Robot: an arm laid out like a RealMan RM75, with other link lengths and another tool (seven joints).
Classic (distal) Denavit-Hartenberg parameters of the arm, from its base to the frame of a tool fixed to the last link. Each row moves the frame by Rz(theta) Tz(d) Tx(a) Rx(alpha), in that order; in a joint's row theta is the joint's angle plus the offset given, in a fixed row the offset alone. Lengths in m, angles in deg.
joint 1: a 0; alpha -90; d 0.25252; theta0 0
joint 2: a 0; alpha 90; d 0; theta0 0
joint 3: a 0; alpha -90; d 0.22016; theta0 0
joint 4: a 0; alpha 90; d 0; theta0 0
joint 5: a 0; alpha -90; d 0.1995; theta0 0
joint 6: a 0; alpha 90; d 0; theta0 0
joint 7: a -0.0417; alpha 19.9; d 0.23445; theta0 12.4
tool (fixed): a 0; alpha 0; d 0.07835; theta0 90
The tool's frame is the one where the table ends.
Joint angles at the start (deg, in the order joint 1, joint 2, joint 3, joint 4, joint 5, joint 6, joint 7):
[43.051, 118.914, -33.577, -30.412, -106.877, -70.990, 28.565]
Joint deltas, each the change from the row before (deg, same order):
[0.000, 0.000, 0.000, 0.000, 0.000, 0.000, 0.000]
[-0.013, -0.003, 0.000, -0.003, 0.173, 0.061, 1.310]
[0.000, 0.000, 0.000, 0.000, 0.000, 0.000, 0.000]
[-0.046, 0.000, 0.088, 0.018, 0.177, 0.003, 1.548]
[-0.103, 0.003, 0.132, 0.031, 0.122, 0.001, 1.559]
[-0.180, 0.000, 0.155, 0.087, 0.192, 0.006, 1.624]
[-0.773, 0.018, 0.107, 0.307, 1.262, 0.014, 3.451]
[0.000, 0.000, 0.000, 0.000, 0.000, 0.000, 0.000]
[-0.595, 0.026, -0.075, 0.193, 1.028, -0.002, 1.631]
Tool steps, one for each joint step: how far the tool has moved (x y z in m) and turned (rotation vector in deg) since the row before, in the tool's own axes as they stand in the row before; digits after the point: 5 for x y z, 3 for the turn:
[0.00000, 0.00000, 0.00000, 0.000, 0.000, 0.000]
[-0.00184, -0.00042, 0.00046, 0.417, -0.170, 1.307]
[0.00000, 0.00000, 0.00000, 0.000, 0.000, 0.000]
[-0.00221, -0.00057, 0.00025, 0.484, -0.211, 1.623]
[-0.00220, -0.00118, -0.00005, 0.558, -0.223, 1.664]
[-0.00255, -0.00171, -0.00035, 0.622, -0.299, 1.852]
[-0.00733, -0.00403, -0.00203, 1.197, -1.080, 4.588]
[0.00000, 0.00000, 0.00000, 0.000, 0.000, 0.000]
[-0.00456, -0.00211, -0.00171, 0.504, -0.727, 2.505]

